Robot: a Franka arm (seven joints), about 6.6 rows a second.
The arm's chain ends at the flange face. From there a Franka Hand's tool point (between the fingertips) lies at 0.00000 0.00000 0.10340 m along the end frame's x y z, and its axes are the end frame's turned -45 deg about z.
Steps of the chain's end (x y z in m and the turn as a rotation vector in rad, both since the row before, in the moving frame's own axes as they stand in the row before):
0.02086 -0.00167 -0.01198 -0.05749 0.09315 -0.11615
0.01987 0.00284 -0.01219 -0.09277 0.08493 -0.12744
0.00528 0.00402 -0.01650 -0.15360 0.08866 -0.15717
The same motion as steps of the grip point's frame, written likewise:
0.01917 0.02439 -0.01260 -0.10652 0.02522 -0.11615
0.01230 0.02902 -0.01301 -0.12565 -0.00554 -0.12744
-0.00243 0.02449 -0.01812 -0.17130 -0.04592 -0.15717

